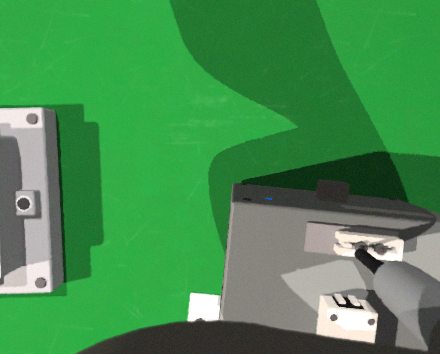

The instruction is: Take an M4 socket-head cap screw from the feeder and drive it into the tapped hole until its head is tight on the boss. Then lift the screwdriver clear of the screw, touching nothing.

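Note:
The screwdriver (361,254) comes in from the lower right as a grey cone with a thin black bit. Its tip shows over the white pick-up block of the grey feeder (265,260); whether it touches a screw there cannot be told. A round, dark screw-like shape (381,248) shows in the block just right of the tip, and another small dark shape is partly hidden at the tip. The workpiece (50,165) is cut off at the left edge. Its small square boss (23,203) has a dark round hole facing up, with no screw head visible on it.
A white block (347,322) with two dark dots stands on the feeder's lower part. A small white piece (204,306) juts from the feeder's left side. A dark tab (332,190) sits on its far edge. A black curved shape covers the bottom edge. Shadows cross the green table (125,65).

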